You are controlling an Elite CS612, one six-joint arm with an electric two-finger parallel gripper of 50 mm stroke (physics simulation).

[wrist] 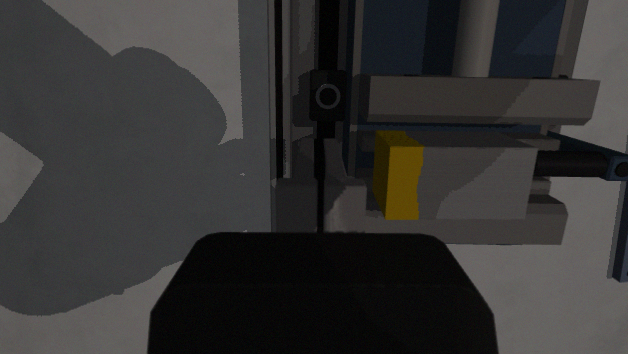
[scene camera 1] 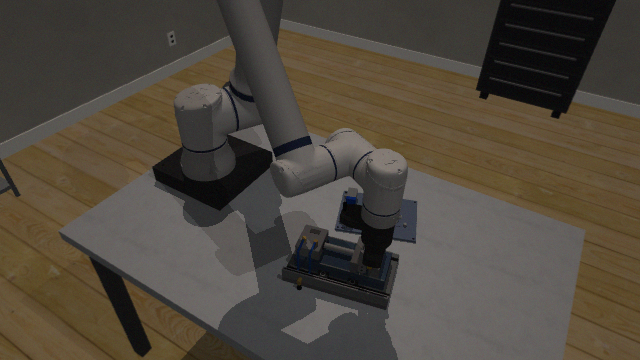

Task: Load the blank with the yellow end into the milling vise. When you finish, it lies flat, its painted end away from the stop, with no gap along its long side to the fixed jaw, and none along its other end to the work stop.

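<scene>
The blank with the yellow end (scene camera 1: 369, 267) (wrist: 475, 182) lies flat between the vise jaws. Its yellow end points left in the wrist view, and its grey end is at the work stop's dark rod (wrist: 570, 164). Its lower long side is at the fixed jaw (wrist: 465, 231); its top covers that joint, so I cannot tell whether a thin gap remains. A visible space separates it from the moving jaw (wrist: 480, 100). My gripper (wrist: 318, 162) is shut and empty, with its fingers just left of the yellow end. In the scene view its black body partly hides the vise and blank.
The vise base (scene camera 1: 335, 290) stands on the table (scene camera 1: 480, 290), with blue hoses (scene camera 1: 310, 256) at its left. A black clamp block (wrist: 328, 96) sits on the side rail above the fingers. Behind the vise is a blue plate (scene camera 1: 408, 231) carrying a blue-marked block (scene camera 1: 351, 196).
</scene>
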